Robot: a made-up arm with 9 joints. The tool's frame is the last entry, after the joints.
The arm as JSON. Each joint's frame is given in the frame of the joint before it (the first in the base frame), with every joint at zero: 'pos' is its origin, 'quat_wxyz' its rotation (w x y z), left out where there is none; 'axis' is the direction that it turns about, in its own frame. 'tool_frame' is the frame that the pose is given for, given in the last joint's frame.
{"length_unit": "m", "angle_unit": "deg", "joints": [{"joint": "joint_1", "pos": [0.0, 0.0, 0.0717], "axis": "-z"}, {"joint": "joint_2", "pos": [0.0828, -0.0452, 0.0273], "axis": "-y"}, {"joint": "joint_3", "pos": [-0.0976, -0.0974, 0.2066], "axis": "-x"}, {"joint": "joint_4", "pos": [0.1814, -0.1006, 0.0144], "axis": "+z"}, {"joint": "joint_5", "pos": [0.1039, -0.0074, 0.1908], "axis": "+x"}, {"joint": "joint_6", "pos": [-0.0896, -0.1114, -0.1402], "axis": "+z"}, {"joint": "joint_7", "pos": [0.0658, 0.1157, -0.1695], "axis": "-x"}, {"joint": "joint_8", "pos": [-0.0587, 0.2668, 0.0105], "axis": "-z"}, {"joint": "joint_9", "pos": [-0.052, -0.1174, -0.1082], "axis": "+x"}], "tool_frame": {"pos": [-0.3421, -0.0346, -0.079]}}
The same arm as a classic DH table. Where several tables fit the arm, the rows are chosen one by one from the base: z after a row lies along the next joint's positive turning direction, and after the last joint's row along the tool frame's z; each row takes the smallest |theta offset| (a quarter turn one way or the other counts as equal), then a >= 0, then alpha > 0; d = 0 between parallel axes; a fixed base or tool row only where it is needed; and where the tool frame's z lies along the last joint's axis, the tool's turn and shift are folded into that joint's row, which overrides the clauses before.
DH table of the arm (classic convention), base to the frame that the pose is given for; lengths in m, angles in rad. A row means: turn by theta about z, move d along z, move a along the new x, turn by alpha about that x. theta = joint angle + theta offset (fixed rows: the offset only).
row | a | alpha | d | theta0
base (fixed) | 0 | 3.1416 | 0 | 0
joint_1 | 0.0828 | -1.5708 | -0.099 | 0
joint_2 | 0.2066 | -1.5708 | 0.1426 | 1.5708
joint_3 | 0.1006 | -1.5708 | -0.0838 | -1.5708
joint_4 | 0.0074 | -1.5708 | 0.2052 | 0
joint_5 | 0.1114 | 1.5708 | 0.0143 | 0
joint_6 | -0.1157 | 1.5708 | -0.3097 | 0
joint_7 | -0.2668 | 1.5708 | -0.0071 | 0
joint_8 | 0.1174 | 1.5708 | 0.0977 | 0
joint_9 | 0.0346 | 1.5708 | -0.3941 | 0
tool (fixed) | 0 | 0 | -0.079 | 1.5708

